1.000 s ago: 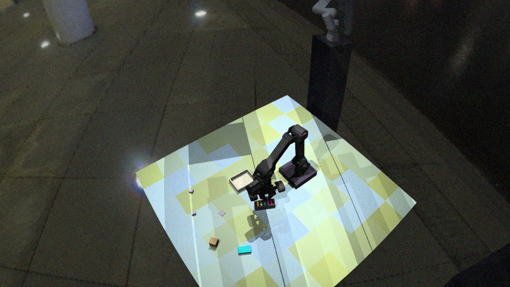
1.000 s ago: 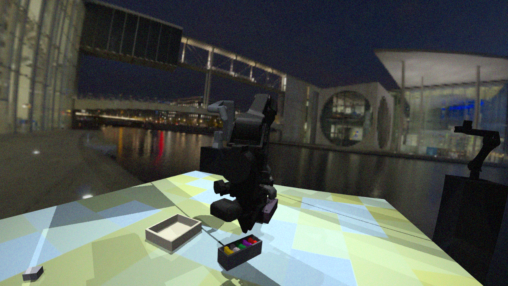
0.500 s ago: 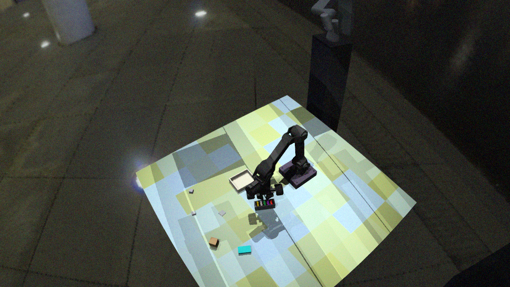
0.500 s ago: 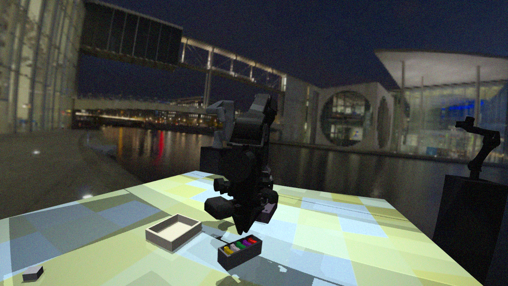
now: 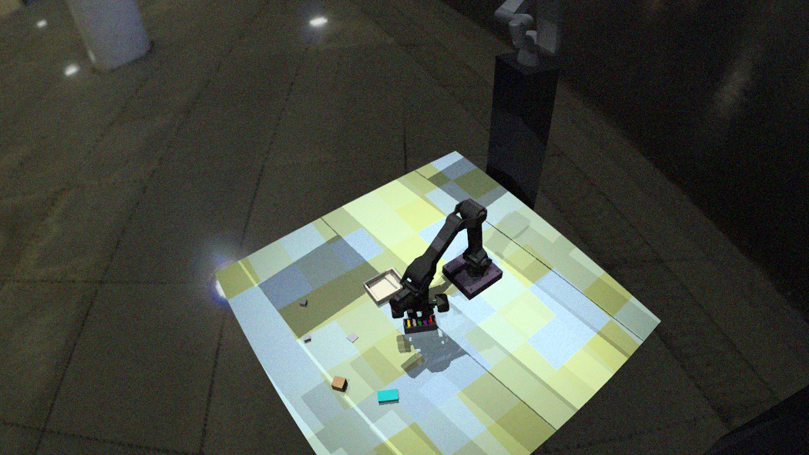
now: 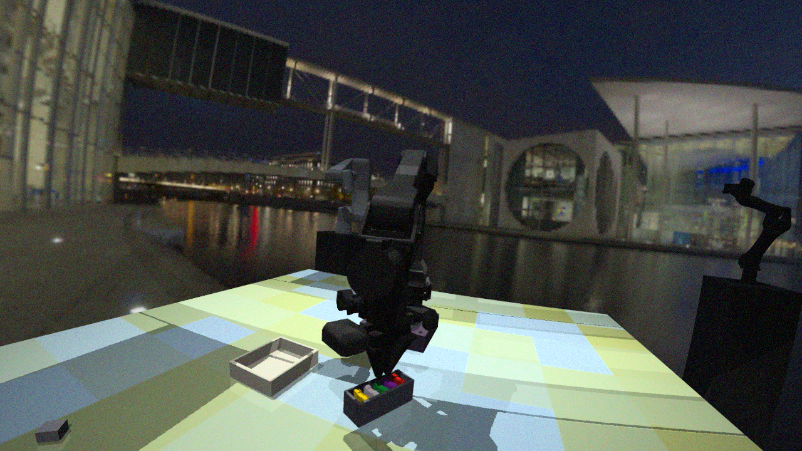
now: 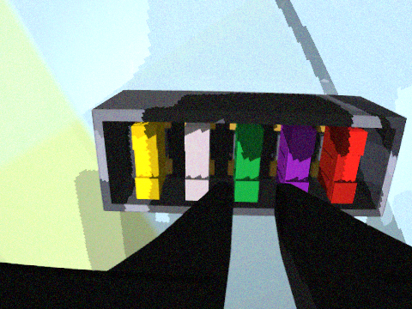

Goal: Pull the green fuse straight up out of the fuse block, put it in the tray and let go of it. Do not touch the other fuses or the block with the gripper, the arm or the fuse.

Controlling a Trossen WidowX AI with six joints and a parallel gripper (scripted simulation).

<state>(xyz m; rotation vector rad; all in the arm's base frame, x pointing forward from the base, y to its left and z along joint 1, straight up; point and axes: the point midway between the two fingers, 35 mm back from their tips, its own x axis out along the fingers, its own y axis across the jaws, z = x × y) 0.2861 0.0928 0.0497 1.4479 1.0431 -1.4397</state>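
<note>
Right now the green fuse is 3 cm below my gripper tip. Round my gripper tip: brown cube 34 cm ahead, 9 cm to the left, 4 cm below; then beige tray 3 cm ahead, 21 cm to the right, 6 cm below; then cyan block 22 cm ahead, 20 cm to the left, 5 cm below.
</note>
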